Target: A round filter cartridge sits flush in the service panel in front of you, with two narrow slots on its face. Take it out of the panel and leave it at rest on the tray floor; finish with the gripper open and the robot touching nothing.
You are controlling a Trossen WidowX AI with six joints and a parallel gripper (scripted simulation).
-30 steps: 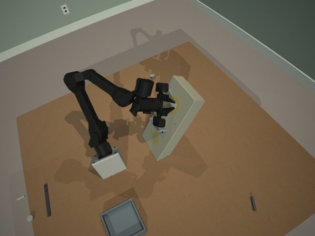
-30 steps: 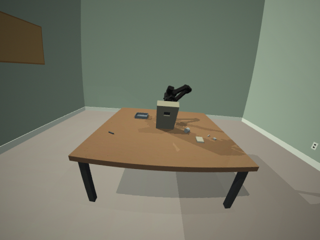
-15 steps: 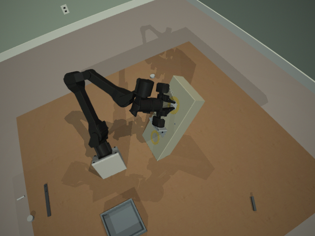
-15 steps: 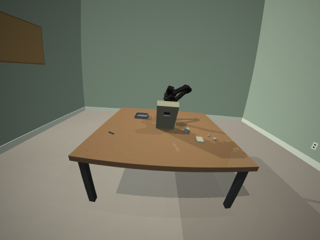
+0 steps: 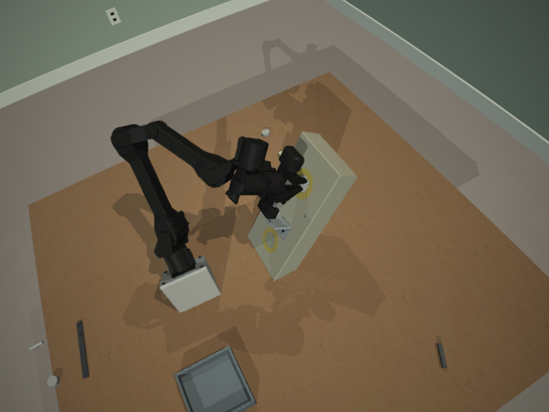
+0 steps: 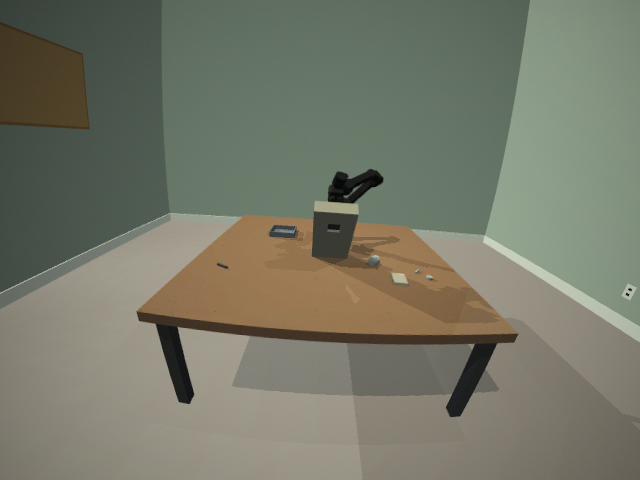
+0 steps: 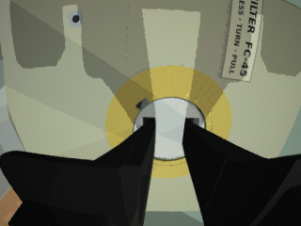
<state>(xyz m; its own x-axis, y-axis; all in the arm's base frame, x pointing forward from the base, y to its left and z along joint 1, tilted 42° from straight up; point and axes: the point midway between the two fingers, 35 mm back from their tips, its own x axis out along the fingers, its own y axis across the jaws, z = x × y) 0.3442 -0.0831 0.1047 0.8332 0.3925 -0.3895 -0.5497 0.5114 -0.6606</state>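
Now: the round filter cartridge 10 mm below my gripper tip and 10 mm ahead of it. The rest, counted from my gripper tip: beige service panel: 80 mm below, 40 mm behind; then cream block: 310 mm to the left, 220 mm below, 100 mm ahead; then small grey bracket: 90 mm below, 90 mm behind.
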